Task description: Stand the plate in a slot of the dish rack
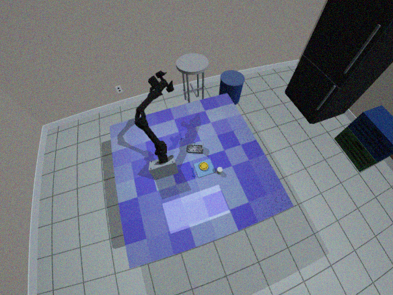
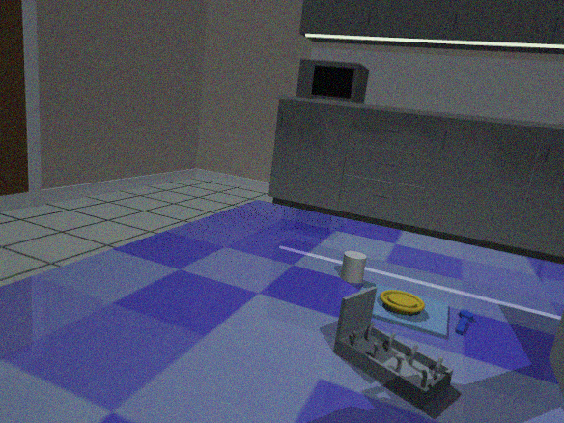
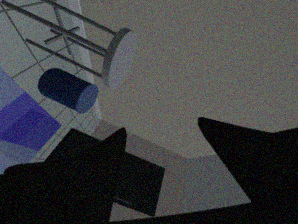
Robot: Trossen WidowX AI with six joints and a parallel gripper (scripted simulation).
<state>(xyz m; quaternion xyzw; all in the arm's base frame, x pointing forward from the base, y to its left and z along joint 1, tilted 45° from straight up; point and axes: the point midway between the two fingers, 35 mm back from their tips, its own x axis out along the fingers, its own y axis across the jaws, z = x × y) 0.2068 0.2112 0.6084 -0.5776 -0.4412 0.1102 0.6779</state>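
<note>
My gripper tip is now 69 cm to the left of the yellow plate, 41 cm above it and 8 cm short of it. The rest, counted from my gripper tip: blue spoon (71 cm to the right, 42 cm below, 2 cm behind); then grey dish rack (50 cm to the right, 40 cm below, 7 cm ahead).
</note>
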